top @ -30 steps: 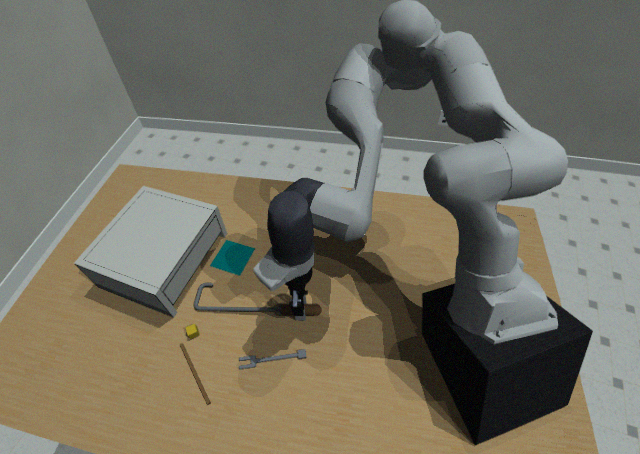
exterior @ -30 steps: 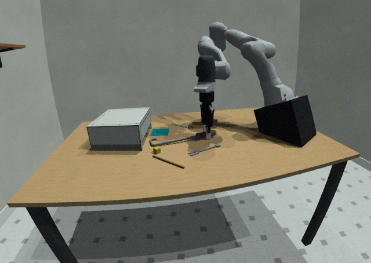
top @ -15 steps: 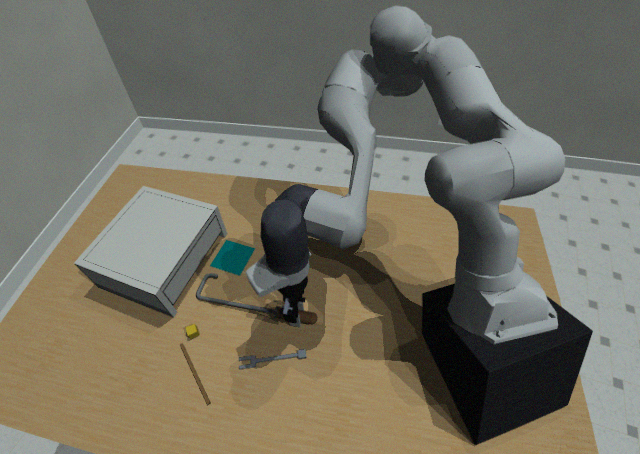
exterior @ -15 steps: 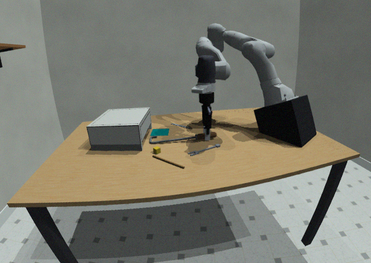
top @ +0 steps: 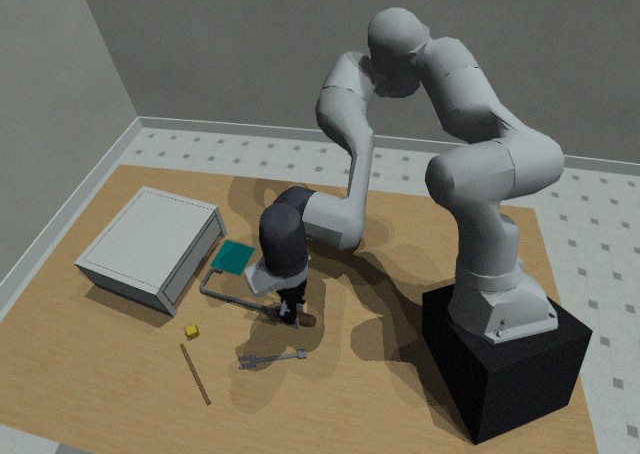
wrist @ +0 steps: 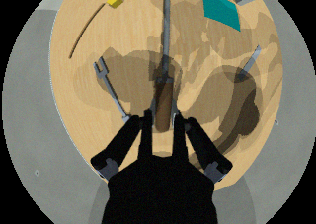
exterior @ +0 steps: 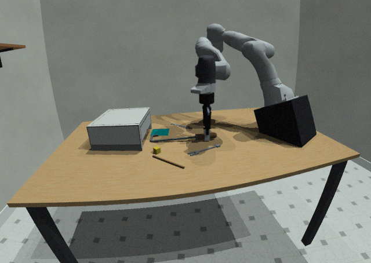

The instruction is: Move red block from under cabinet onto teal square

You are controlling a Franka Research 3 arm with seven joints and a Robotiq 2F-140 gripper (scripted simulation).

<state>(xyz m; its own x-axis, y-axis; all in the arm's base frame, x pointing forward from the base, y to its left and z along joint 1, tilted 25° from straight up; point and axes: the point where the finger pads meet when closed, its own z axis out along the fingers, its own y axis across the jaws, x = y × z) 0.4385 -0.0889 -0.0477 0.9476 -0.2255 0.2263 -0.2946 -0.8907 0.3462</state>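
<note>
Now: hand 210 mm to the left of the teal square, 210 mm short of it and 40 mm above it. The rest, counted from my hand: grey hook tool 110 mm ahead, 70 mm to the right, 20 mm below; then grey forked tool 100 mm to the left, 50 mm ahead, 30 mm below; then flat grey bar 260 mm to the right, 60 mm ahead, 40 mm below.
</note>
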